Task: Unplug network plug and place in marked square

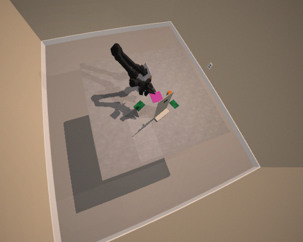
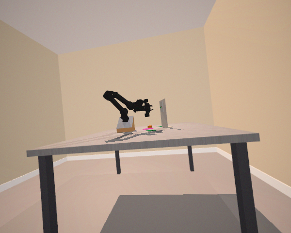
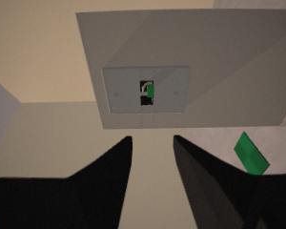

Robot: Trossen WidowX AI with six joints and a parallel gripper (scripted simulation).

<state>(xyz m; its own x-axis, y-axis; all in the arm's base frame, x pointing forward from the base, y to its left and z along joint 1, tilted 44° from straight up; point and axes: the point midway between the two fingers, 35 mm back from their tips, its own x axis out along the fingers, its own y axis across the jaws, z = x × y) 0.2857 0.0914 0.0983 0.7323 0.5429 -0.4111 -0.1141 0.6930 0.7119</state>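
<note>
My gripper tip is 9 cm short of the network plug and 5 cm to the right of it. Also, from my gripper tip: upright panel: 10 cm ahead, 6 cm to the left, 9 cm below; pink square: 9 cm behind, 6 cm to the left, 23 cm below; orange block: 11 cm behind, 21 cm to the left, 22 cm below.
</note>
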